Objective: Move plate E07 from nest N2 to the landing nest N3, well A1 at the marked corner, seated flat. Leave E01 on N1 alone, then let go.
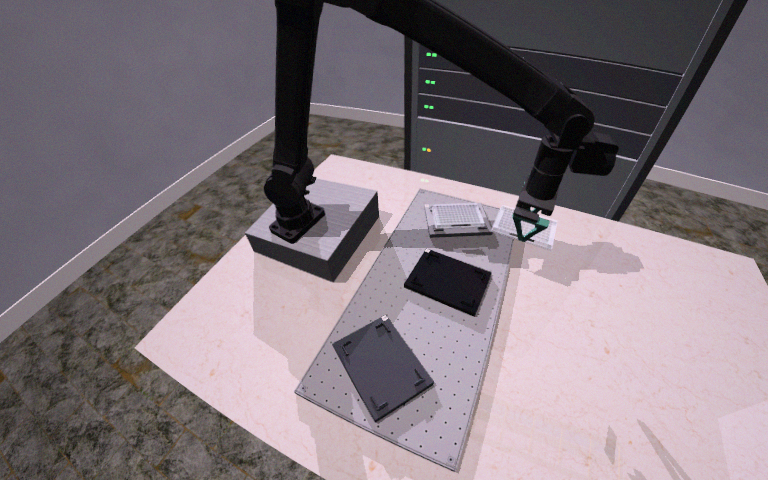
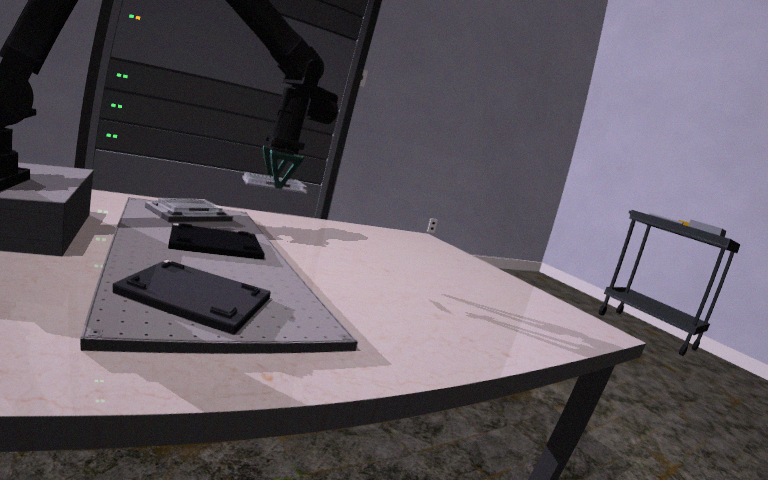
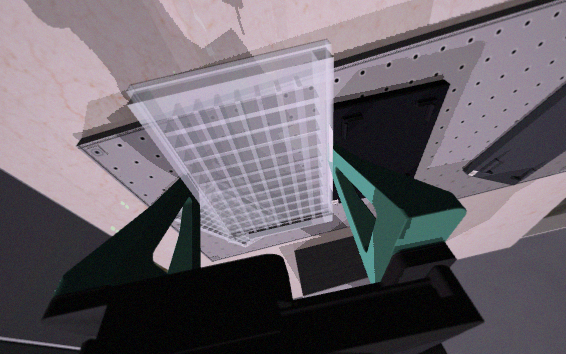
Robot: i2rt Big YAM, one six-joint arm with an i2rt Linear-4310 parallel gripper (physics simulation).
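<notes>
My gripper (image 1: 526, 232) (image 2: 279, 183) (image 3: 260, 165) is shut on a clear well plate (image 1: 502, 222) (image 2: 254, 180) (image 3: 250, 135), E07, its teal fingers on the long sides. It holds the plate in the air beyond the pegboard's far right corner. Another clear plate (image 1: 457, 215) (image 2: 186, 206), E01, sits on the far nest (image 1: 461, 231) (image 2: 220, 217), N1. The black middle nest (image 1: 447, 281) (image 2: 215, 242) (image 3: 390, 130) and the dark grey near nest (image 1: 382, 367) (image 2: 189, 294) (image 3: 530, 135) are empty, each with a white corner mark. Their labels and the held plate's A1 are unreadable.
The nests stand on a perforated board (image 1: 453, 350) (image 2: 317, 333) (image 3: 500, 65) on the table (image 1: 623, 339) (image 2: 424, 316). The arm's raised base block (image 1: 351, 226) (image 2: 33, 226) stands left of the board. A dark equipment rack stands behind the table.
</notes>
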